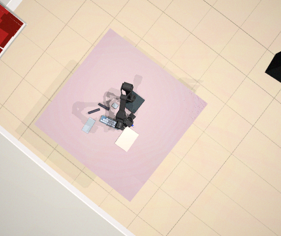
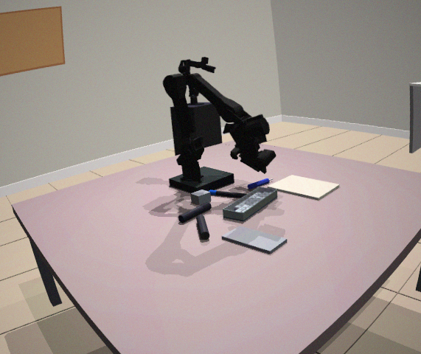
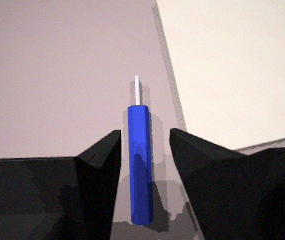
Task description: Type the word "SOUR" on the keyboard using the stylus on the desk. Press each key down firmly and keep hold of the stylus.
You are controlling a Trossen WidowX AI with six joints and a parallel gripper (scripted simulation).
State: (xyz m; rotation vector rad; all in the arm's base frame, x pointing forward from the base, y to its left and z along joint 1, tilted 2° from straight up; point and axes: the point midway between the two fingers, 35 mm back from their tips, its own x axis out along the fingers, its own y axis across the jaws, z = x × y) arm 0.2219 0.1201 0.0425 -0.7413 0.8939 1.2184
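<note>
The blue stylus lies 1 cm to the left of my gripper tip and 4 cm below it. Also, from my gripper tip: cream pad 15 cm ahead, 4 cm to the left, 4 cm below; dark pen 6 cm behind, 16 cm to the right, 4 cm below; small grey cube 8 cm behind, 24 cm to the right, 3 cm below.
</note>
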